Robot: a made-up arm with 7 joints. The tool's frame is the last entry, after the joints.
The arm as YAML. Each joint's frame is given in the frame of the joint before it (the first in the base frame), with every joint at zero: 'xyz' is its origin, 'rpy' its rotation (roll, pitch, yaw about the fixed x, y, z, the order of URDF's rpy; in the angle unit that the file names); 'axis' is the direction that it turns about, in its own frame. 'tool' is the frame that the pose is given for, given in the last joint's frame.
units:
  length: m
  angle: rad
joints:
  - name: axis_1
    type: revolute
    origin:
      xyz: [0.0, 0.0, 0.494]
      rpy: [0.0, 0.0, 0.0]
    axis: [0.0, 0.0, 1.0]
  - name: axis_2
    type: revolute
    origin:
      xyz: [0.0, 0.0, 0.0]
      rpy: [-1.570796, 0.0, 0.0]
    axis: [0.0, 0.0, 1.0]
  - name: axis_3
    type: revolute
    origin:
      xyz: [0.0, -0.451, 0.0]
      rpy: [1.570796, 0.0, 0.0]
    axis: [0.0, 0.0, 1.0]
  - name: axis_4
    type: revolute
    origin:
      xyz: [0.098, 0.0, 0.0]
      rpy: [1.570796, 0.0, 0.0]
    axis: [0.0, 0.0, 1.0]
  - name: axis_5
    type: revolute
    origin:
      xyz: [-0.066, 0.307, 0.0]
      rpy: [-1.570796, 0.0, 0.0]
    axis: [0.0, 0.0, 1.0]
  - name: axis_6
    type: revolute
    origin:
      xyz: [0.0, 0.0, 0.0]
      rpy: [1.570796, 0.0, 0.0]
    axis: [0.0, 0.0, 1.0]
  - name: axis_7
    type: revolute
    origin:
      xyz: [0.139, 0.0, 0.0]
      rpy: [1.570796, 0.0, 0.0]
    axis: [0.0, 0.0, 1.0]
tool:
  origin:
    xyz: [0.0, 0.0, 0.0]
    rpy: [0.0, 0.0, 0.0]
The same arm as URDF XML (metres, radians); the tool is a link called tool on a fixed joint. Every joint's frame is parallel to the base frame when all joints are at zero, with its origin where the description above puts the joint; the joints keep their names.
<robot name="arm">
<link name="base_link"/>
<link name="link1"/>
<link name="link2"/>
<link name="link3"/>
<link name="link4"/>
<link name="link5"/>
<link name="link6"/>
<link name="link7"/>
<link name="tool"/>
<joint name="axis_1" type="continuous"><parent link="base_link"/><child link="link1"/><origin xyz="0 0 0.494"/><axis xyz="0 0 1"/></joint>
<joint name="axis_2" type="continuous"><parent link="link1"/><child link="link2"/><origin xyz="0 0 0"/><axis xyz="0 1 0"/></joint>
<joint name="axis_3" type="continuous"><parent link="link2"/><child link="link3"/><origin xyz="0 0 0.451"/><axis xyz="0 0 1"/></joint>
<joint name="axis_4" type="continuous"><parent link="link3"/><child link="link4"/><origin xyz="0.098 0 0"/><axis xyz="0 -1 0"/></joint>
<joint name="axis_5" type="continuous"><parent link="link4"/><child link="link5"/><origin xyz="-0.066 0 0.307"/><axis xyz="0 0 1"/></joint>
<joint name="axis_6" type="continuous"><parent link="link5"/><child link="link6"/><origin xyz="0 0 0"/><axis xyz="0 -1 0"/></joint>
<joint name="axis_7" type="continuous"><parent link="link6"/><child link="link7"/><origin xyz="0.139 0 0"/><axis xyz="0 0 -1"/></joint>
<joint name="tool_fixed" type="fixed"><parent link="link7"/><child link="tool"/><origin xyz="0 0 0" rpy="3.1416 0 0"/></joint>
</robot>

